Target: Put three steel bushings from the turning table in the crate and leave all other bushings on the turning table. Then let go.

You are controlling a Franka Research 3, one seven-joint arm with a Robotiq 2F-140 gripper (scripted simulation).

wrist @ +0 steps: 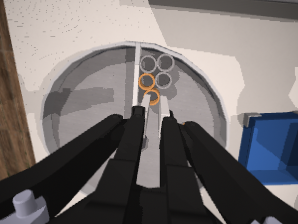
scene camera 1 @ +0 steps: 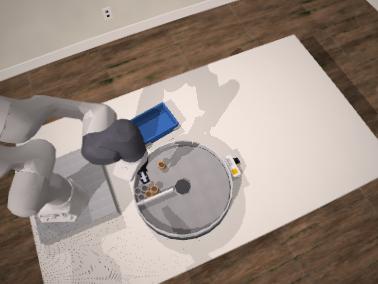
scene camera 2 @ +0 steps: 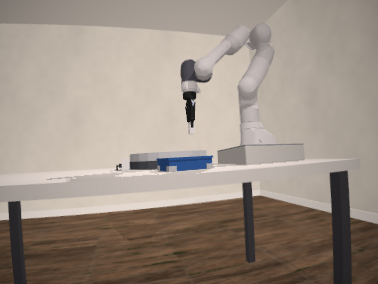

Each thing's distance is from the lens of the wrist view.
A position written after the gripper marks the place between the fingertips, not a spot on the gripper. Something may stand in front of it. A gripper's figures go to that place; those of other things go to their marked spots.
gripper (wrist: 154,105): 20 cm
turning table (wrist: 103,85): 34 cm
